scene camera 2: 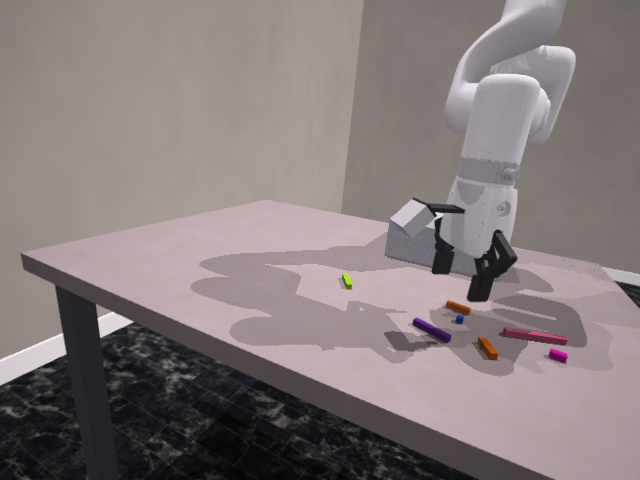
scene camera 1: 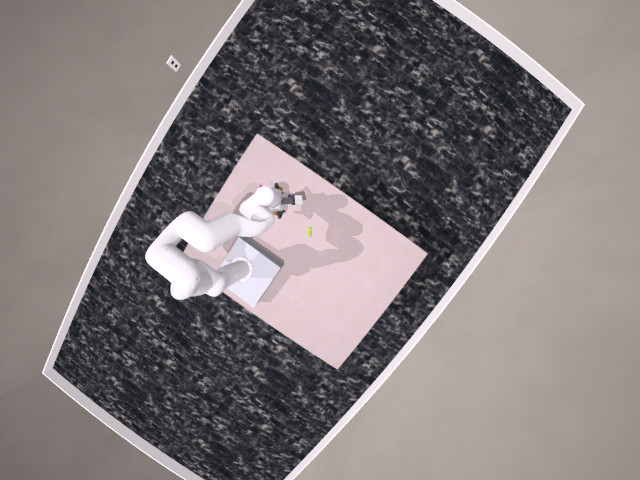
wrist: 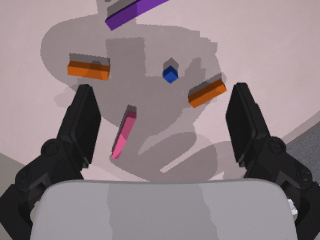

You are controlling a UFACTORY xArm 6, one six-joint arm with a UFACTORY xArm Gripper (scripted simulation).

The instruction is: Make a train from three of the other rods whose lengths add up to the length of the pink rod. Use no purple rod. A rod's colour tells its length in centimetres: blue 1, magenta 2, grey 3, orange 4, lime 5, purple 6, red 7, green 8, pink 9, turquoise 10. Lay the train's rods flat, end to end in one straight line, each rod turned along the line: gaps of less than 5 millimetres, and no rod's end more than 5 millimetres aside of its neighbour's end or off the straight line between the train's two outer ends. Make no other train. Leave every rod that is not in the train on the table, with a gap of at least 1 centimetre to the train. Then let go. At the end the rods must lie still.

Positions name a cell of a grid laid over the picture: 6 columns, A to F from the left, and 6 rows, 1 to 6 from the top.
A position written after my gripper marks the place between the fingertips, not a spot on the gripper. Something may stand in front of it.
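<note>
What I can see here is my gripper (scene camera 2: E4), and the wrist view lets me see it too, my own gripper (wrist: D3).
</note>
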